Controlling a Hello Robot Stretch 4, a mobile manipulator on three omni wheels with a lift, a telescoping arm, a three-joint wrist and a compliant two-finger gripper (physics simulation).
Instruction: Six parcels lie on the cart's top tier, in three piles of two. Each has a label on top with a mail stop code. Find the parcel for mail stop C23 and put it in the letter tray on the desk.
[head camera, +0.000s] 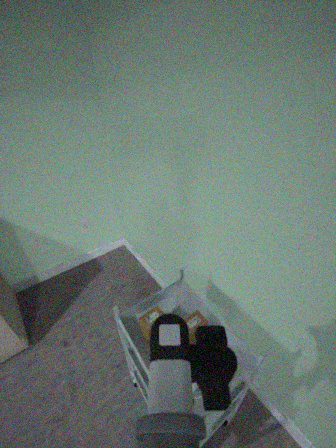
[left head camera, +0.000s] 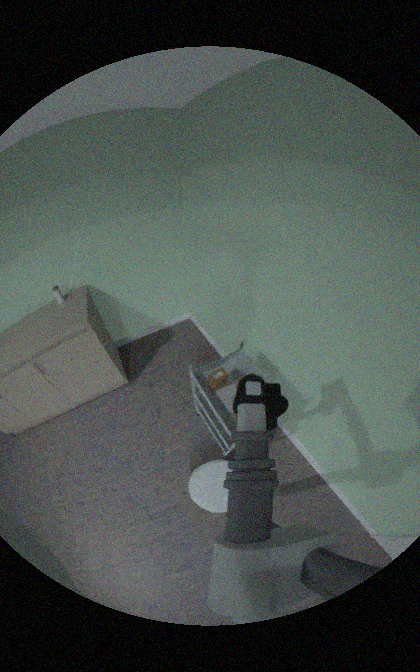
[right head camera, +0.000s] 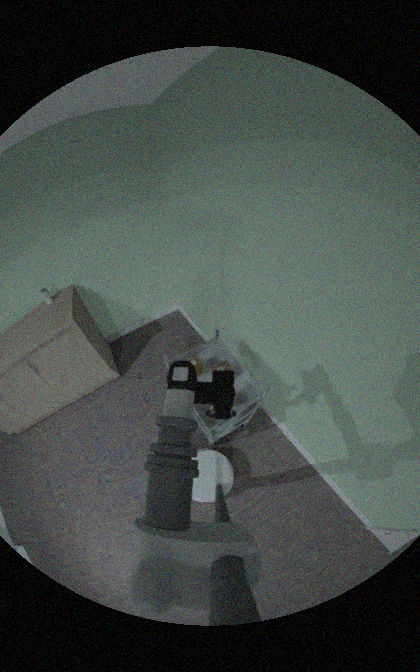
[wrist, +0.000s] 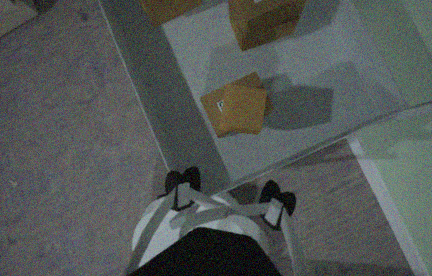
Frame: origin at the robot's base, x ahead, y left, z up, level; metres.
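Where they show: gripper, between the fingertips: (wrist: 230, 188).
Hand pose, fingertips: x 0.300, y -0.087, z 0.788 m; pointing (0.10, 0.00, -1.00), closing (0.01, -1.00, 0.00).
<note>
Things, the pixels of their top centre, and the offset from my fingertips. "pt": a spot on its surface instead. Level surfaces: height alone.
- cart's top tier, height of its surface: dz -0.153 m
- parcel pile, a spot on its surface: (wrist: 265, 25) pt dx +0.220, dy -0.009, dz -0.089 m
- parcel, a spot on its surface: (wrist: 170, 9) pt dx +0.246, dy +0.144, dz -0.127 m
The cart's top tier (wrist: 145, 75) (head camera: 182, 296) bears brown parcels. In the wrist view, two parcels (wrist: 242, 110) lie overlapped and skewed to each other; a scrap of white label shows, its code unreadable. Farther off are a parcel pile (wrist: 265, 25) and, cut by the top edge, another parcel (wrist: 170, 9). Two parcels (head camera: 150, 320) (head camera: 196, 320) show in the head view, their labels unreadable. My gripper (wrist: 230, 188) (right head camera: 221, 414) is open and empty, over the cart's near edge and short of the skewed pair in the wrist view. The letter tray and desk do not show.
A wooden cabinet (left head camera: 65, 370) (right head camera: 60, 355) stands left of the cart, with a white cylinder (left head camera: 59, 296) (right head camera: 48, 297) on top. A white round object (left head camera: 207, 487) (right head camera: 212, 475) is at the cart's near side. The green wall (head camera: 200, 175) runs close along the cart's right side.
</note>
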